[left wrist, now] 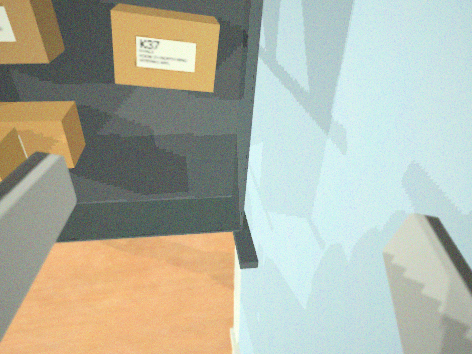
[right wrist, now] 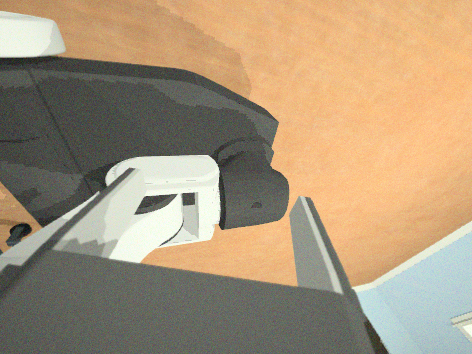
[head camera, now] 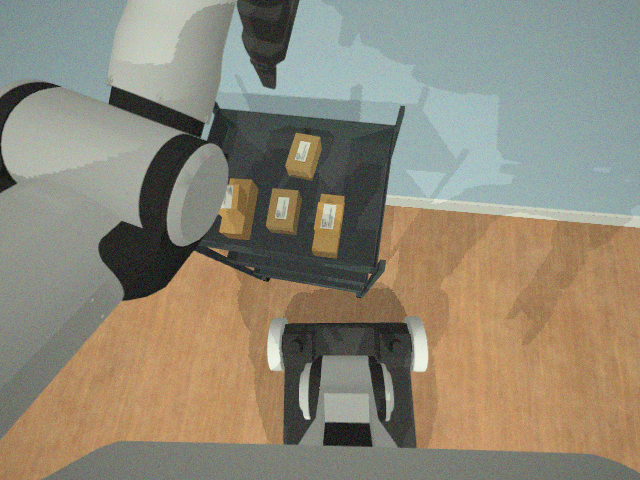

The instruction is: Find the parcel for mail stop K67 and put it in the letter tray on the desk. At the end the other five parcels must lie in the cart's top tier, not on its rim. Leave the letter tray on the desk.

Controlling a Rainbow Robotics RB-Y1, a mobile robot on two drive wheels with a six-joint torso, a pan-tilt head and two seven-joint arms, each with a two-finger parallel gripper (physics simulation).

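Frame: origin at the robot's base, x ahead, y left, z up, level; centimetres.
Seen in the pictures: left gripper, fingertip midpoint: [left wrist: 235, 205] [head camera: 277, 52]; right gripper, fingertip midpoint: [right wrist: 220, 192]; robot's base, link origin: [head camera: 345, 341].
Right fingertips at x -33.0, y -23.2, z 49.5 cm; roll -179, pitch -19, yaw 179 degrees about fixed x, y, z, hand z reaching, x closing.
Pixels of each thing's top centre, then the offset from my right fingertips to it. "pt": a spot on its surface instead. Level surfaces: height alone.
- parcel labelled K37, top centre: [left wrist: 166, 55] [head camera: 302, 151] dz +21.9, dx +80.2, dy +31.5 cm
- dark cart, surface spot: [left wrist: 160, 215] pt dz +20.0, dx +74.6, dy +12.3 cm
- tilted parcel, top centre: [head camera: 226, 196] dz +27.1, dx +67.1, dy +46.7 cm
- wooden floor, surface height: dz -49.4 cm
The parcel labelled K37 [head camera: 303, 155] [left wrist: 165, 75] lies in the top tier of the dark cart [head camera: 356, 155] [left wrist: 160, 215], toward the wall. Another parcel [head camera: 283, 211] [left wrist: 30, 35] lies nearer the robot; its label is unreadable. At the right, one parcel [head camera: 329, 209] [left wrist: 11, 149] rests on another [head camera: 325, 245] [left wrist: 37, 115]. At the left, a tilted parcel [head camera: 233, 214] rests against or on another [head camera: 248, 201], partly behind the arm. My left gripper [head camera: 268, 85] [left wrist: 235, 205] is open and empty, above the cart's wall side. My right gripper [right wrist: 220, 192] is open. K67, the letter tray and the desk do not show.
My left arm [head camera: 67, 144] covers the left of the head camera view. The blue wall [head camera: 516, 103] [left wrist: 320, 200] stands behind the cart. The robot's base [head camera: 351, 341] [right wrist: 125, 110] stands on the wooden floor [head camera: 516, 335] [right wrist: 370, 125] in front of the cart.
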